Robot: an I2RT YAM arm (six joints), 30 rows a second.
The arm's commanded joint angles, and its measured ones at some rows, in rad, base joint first. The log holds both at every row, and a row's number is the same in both.
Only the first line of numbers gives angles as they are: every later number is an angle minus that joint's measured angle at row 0.
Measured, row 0: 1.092, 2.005, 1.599, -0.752, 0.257, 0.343
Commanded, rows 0 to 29: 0.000, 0.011, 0.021, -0.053, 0.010, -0.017; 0.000, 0.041, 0.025, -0.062, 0.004, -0.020; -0.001, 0.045, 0.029, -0.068, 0.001, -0.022; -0.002, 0.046, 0.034, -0.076, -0.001, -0.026; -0.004, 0.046, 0.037, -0.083, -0.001, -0.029; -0.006, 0.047, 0.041, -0.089, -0.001, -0.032; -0.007, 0.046, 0.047, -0.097, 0.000, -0.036; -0.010, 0.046, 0.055, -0.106, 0.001, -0.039; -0.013, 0.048, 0.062, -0.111, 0.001, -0.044; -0.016, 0.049, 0.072, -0.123, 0.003, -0.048; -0.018, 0.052, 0.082, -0.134, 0.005, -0.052; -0.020, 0.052, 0.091, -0.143, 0.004, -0.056; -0.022, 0.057, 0.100, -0.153, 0.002, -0.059; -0.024, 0.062, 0.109, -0.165, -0.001, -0.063; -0.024, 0.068, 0.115, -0.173, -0.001, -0.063; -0.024, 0.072, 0.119, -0.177, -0.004, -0.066; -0.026, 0.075, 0.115, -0.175, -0.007, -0.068; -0.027, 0.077, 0.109, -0.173, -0.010, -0.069; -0.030, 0.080, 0.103, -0.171, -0.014, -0.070; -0.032, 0.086, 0.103, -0.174, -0.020, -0.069; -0.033, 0.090, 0.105, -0.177, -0.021, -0.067; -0.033, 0.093, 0.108, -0.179, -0.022, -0.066; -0.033, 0.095, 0.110, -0.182, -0.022, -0.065; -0.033, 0.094, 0.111, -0.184, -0.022, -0.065; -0.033, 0.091, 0.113, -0.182, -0.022, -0.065; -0.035, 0.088, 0.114, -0.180, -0.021, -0.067; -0.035, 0.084, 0.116, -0.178, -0.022, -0.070; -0.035, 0.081, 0.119, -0.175, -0.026, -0.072; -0.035, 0.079, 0.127, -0.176, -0.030, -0.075; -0.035, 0.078, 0.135, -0.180, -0.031, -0.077
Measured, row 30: -0.034, 0.091, 0.115, -0.156, -0.023, -0.067
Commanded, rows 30 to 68: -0.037, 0.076, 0.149, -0.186, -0.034, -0.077; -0.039, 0.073, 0.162, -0.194, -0.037, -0.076; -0.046, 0.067, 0.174, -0.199, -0.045, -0.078; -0.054, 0.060, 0.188, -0.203, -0.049, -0.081; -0.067, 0.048, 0.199, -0.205, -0.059, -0.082; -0.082, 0.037, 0.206, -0.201, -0.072, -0.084; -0.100, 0.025, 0.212, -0.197, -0.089, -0.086; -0.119, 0.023, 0.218, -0.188, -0.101, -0.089; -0.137, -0.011, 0.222, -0.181, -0.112, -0.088; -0.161, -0.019, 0.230, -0.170, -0.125, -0.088; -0.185, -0.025, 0.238, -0.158, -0.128, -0.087; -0.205, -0.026, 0.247, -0.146, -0.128, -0.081; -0.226, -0.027, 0.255, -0.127, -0.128, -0.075; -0.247, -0.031, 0.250, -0.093, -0.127, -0.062; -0.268, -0.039, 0.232, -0.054, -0.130, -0.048; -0.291, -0.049, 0.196, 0.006, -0.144, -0.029; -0.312, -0.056, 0.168, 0.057, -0.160, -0.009; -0.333, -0.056, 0.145, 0.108, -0.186, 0.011; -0.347, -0.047, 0.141, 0.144, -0.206, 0.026; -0.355, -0.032, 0.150, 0.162, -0.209, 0.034; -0.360, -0.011, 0.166, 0.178, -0.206, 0.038; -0.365, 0.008, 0.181, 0.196, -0.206, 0.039; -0.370, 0.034, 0.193, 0.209, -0.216, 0.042; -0.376, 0.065, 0.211, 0.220, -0.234, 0.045; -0.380, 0.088, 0.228, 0.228, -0.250, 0.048; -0.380, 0.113, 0.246, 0.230, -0.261, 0.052; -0.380, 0.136, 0.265, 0.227, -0.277, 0.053; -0.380, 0.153, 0.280, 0.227, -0.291, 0.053; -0.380, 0.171, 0.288, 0.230, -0.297, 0.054; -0.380, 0.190, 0.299, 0.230, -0.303, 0.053; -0.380, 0.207, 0.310, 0.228, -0.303, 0.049; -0.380, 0.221, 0.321, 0.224, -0.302, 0.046; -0.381, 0.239, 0.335, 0.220, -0.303, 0.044; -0.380, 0.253, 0.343, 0.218, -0.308, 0.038; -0.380, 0.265, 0.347, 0.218, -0.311, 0.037; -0.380, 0.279, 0.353, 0.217, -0.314, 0.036; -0.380, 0.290, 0.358, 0.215, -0.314, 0.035; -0.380, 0.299, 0.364, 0.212, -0.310, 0.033; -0.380, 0.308, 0.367, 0.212, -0.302, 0.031
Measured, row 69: -0.380, 0.290, 0.351, 0.204, -0.303, 0.038
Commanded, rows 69 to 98: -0.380, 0.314, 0.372, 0.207, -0.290, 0.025; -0.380, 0.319, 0.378, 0.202, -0.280, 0.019; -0.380, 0.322, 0.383, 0.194, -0.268, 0.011; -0.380, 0.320, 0.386, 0.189, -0.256, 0.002; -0.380, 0.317, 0.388, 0.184, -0.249, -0.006; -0.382, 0.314, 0.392, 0.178, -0.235, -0.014; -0.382, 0.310, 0.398, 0.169, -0.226, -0.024; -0.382, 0.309, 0.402, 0.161, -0.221, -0.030; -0.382, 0.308, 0.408, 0.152, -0.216, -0.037; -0.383, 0.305, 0.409, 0.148, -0.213, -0.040; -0.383, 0.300, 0.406, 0.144, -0.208, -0.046; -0.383, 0.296, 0.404, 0.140, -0.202, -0.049; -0.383, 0.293, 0.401, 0.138, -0.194, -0.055; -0.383, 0.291, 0.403, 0.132, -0.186, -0.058; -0.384, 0.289, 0.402, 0.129, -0.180, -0.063; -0.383, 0.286, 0.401, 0.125, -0.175, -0.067; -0.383, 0.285, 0.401, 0.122, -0.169, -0.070; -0.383, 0.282, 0.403, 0.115, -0.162, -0.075; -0.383, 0.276, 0.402, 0.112, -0.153, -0.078; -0.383, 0.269, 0.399, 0.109, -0.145, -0.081; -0.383, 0.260, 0.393, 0.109, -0.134, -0.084; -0.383, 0.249, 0.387, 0.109, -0.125, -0.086; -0.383, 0.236, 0.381, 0.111, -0.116, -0.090; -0.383, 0.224, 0.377, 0.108, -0.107, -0.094; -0.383, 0.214, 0.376, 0.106, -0.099, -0.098; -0.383, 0.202, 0.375, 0.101, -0.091, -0.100; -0.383, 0.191, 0.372, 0.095, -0.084, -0.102; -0.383, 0.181, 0.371, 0.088, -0.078, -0.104; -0.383, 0.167, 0.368, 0.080, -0.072, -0.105; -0.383, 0.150, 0.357, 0.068, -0.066, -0.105
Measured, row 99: -0.382, 0.188, 0.370, 0.098, -0.104, -0.093
